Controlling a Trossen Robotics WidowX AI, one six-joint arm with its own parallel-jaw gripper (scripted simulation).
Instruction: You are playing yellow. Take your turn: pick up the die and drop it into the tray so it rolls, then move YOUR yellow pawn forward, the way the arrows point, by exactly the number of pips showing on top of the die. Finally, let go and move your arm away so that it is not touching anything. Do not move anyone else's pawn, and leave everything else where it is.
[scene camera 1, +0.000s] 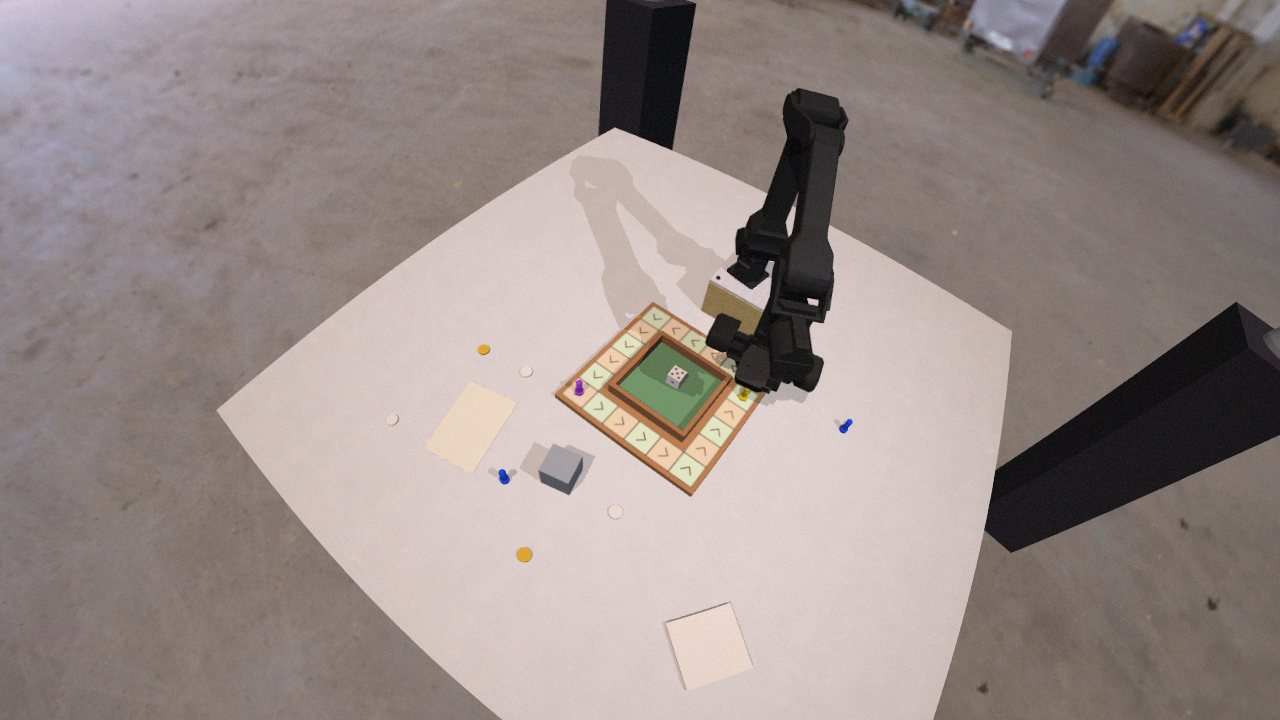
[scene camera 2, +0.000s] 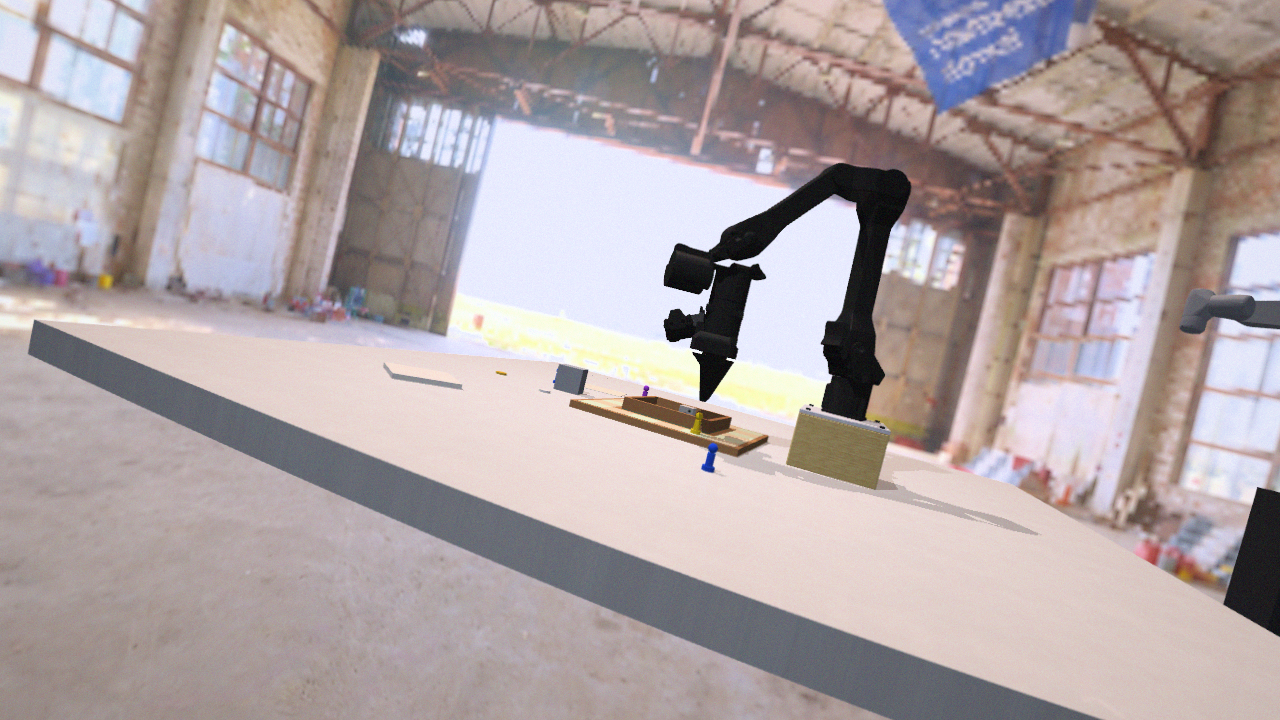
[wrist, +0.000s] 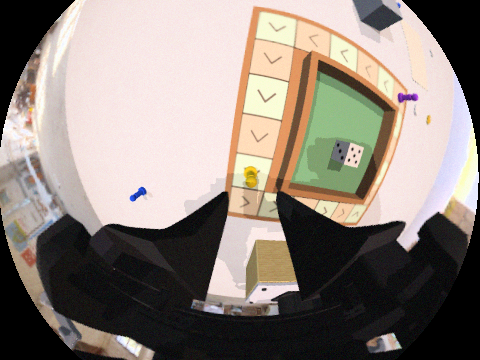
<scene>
In view: my gripper (scene camera 2: 703, 400) and a grey block (scene camera 1: 561, 468).
The grey block shows as well in scene camera 2 (scene camera 2: 571, 379). My gripper also shows in scene camera 1 (scene camera 1: 751, 380) and in the wrist view (wrist: 252, 196).
</scene>
